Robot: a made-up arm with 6 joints.
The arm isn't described. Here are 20 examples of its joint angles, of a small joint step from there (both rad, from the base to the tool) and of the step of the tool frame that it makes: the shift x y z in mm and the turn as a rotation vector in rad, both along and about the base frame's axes.
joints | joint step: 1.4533 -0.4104 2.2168 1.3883 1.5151 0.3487 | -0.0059 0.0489 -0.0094 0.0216 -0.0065 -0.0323
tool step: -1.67 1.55 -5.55 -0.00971 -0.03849 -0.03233
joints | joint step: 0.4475 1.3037 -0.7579 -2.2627 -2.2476 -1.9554 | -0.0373 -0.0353 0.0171 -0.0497 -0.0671 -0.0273
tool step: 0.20 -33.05 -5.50 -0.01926 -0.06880 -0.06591
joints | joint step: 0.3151 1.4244 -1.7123 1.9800 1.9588 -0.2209 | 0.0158 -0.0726 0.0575 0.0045 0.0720 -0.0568
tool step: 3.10 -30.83 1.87 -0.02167 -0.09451 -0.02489
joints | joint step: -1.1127 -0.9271 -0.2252 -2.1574 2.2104 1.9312 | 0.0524 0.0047 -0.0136 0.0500 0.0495 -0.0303
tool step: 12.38 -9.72 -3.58 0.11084 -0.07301 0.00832
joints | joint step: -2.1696 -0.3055 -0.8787 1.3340 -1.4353 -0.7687 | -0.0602 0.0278 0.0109 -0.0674 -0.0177 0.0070
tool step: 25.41 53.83 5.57 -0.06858 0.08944 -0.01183
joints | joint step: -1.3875 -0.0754 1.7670 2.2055 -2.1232 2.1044 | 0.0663 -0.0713 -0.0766 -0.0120 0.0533 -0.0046
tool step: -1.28 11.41 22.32 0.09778 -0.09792 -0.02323
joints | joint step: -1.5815 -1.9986 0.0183 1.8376 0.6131 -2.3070 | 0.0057 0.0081 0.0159 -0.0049 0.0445 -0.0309
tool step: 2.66 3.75 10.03 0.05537 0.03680 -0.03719
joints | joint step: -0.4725 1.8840 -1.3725 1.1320 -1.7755 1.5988 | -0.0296 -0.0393 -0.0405 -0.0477 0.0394 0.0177
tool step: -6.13 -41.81 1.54 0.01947 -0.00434 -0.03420
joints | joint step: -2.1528 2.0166 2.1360 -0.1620 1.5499 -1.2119 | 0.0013 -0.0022 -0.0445 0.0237 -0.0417 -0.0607
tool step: 7.45 6.71 -11.46 0.04198 -0.01314 0.01422
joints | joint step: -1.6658 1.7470 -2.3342 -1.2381 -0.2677 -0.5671 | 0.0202 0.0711 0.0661 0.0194 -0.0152 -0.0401
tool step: -17.63 7.87 -32.93 0.06033 0.07539 0.06373
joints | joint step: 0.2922 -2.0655 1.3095 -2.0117 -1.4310 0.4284 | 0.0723 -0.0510 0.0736 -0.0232 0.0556 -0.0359
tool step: 1.09 31.78 -9.47 0.12720 0.04484 -0.08961
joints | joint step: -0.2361 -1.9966 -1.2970 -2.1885 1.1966 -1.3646 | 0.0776 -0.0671 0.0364 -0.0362 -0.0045 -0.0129
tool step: 18.81 62.57 13.66 0.05381 0.03436 -0.07530
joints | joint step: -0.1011 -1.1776 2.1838 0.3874 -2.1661 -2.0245 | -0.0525 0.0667 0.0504 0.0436 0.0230 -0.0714
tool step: 30.61 -4.86 0.30 -0.09077 0.00730 0.15243
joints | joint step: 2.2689 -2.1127 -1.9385 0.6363 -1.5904 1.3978 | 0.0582 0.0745 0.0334 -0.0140 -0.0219 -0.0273
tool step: -25.11 -11.66 -1.22 0.04611 -0.05668 -0.04389
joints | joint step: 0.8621 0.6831 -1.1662 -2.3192 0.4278 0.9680 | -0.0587 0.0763 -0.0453 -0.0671 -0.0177 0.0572
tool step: 12.09 9.41 25.71 -0.03828 -0.06225 0.05876
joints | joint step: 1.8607 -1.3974 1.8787 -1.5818 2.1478 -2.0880 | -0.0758 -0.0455 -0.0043 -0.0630 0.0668 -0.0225
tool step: -7.63 -12.51 7.57 -0.01312 0.05997 -0.04975
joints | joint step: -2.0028 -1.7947 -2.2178 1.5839 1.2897 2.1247 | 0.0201 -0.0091 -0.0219 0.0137 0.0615 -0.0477
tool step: 13.32 -5.34 -12.47 0.00204 0.00901 -0.05215
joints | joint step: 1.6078 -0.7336 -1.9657 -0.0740 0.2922 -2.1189 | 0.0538 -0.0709 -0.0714 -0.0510 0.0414 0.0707
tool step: -22.00 27.27 38.85 0.14521 0.10224 -0.03882
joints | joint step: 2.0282 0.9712 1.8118 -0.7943 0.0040 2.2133 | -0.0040 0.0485 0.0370 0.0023 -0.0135 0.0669
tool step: -12.14 9.06 15.93 0.02871 -0.01754 -0.09424
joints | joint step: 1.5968 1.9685 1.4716 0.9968 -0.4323 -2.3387 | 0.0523 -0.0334 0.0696 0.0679 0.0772 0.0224
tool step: -8.30 -10.39 -26.62 0.18841 0.01177 -0.09607
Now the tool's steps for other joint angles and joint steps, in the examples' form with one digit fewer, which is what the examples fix.
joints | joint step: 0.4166 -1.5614 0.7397 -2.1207 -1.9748 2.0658 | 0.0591 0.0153 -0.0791 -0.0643 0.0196 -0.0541
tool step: -16.5 -6.2 5.2 0.1284 -0.0667 -0.0155
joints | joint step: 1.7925 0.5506 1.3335 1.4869 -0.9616 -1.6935 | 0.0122 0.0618 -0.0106 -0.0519 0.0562 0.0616
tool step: 22.9 -4.2 10.7 -0.0439 -0.0215 -0.0120
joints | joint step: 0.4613 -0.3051 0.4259 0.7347 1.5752 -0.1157 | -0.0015 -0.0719 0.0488 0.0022 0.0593 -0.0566
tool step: -38.1 27.3 31.6 -0.1269 0.0655 -0.0489
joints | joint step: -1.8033 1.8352 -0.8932 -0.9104 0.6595 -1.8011 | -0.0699 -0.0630 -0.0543 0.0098 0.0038 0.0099
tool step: 21.1 -20.5 46.1 -0.0990 -0.0839 -0.0349
